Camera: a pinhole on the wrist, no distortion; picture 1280 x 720 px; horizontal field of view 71.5 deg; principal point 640.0 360.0 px. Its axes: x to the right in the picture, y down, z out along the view. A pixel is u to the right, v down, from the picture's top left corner.
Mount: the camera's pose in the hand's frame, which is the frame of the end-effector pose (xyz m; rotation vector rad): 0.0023 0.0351 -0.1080 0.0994 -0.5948 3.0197
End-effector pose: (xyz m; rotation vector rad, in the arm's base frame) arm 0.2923 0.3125 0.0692 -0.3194 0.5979 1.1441
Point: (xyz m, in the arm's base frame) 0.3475 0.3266 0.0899
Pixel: 617 448
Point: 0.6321 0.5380 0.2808
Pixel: 460 410
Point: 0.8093 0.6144 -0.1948
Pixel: outside the picture
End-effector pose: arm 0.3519 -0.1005 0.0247 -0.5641 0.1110 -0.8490
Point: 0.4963 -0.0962 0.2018
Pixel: 369 63
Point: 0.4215 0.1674 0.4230
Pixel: 872 96
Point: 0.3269 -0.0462 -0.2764
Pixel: behind the camera
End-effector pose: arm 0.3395 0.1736 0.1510 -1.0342 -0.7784 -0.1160
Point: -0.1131 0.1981 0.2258
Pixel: 1227 615
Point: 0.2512 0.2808 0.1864
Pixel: 760 166
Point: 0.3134 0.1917 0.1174
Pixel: 985 111
